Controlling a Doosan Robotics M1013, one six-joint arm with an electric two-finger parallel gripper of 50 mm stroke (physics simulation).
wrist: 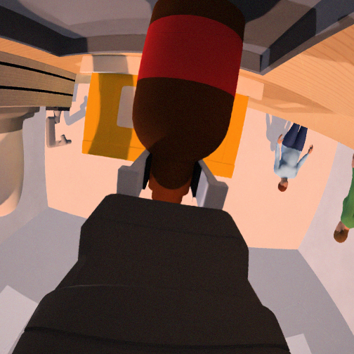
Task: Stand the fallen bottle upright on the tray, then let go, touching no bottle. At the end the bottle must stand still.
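The bottle (pixel 186 85), dark brown with a red band, fills the upper middle of the wrist view. Its neck points to the gripper and its base to the tray side. The surroundings appear upside down, so the bottle looks about upright, base down. My gripper (pixel 171 165) is shut on the bottle's neck, one grey finger on each side. The grey tray (pixel 37 35) with dark raised edges spans the top of the view, behind the bottle. The bottle's base is cut off by the top edge, so I cannot tell whether it touches the tray.
The wooden table top (pixel 310 60) shows beside the tray. Wooden slats (pixel 35 80) and a cream rounded column (pixel 10 160) are at the left. Beyond are an orange block (pixel 107 135), a small grey robot arm (pixel 51 132), a person in light blue (pixel 287 159) and one in green (pixel 348 205).
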